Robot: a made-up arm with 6 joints.
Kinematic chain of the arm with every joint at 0, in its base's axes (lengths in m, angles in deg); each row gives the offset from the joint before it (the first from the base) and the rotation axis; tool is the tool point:
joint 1: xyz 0 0 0.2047 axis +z
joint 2: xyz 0 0 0 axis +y
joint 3: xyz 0 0 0.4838 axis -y
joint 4: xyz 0 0 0 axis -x
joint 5: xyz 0.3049 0 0 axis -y
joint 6: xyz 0 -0.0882 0 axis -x
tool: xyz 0 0 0
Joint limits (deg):
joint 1: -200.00..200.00
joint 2: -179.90..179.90
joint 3: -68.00..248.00
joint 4: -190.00..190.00
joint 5: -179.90..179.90
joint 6: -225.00..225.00
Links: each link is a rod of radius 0.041 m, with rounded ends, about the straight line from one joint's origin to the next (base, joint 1, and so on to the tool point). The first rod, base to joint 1, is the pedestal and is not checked.
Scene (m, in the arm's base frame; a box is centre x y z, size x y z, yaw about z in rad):
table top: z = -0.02
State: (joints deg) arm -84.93 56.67 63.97 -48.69 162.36 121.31
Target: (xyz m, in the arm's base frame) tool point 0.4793 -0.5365 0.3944
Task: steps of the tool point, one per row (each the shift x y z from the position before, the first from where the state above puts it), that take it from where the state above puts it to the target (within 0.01 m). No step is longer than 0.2 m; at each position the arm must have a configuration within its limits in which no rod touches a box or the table.
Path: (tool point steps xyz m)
1: 0.1712 0.0207 -0.0165
2: 0.1612 0.0615 -0.0164
3: 0.1417 0.0987 -0.0163

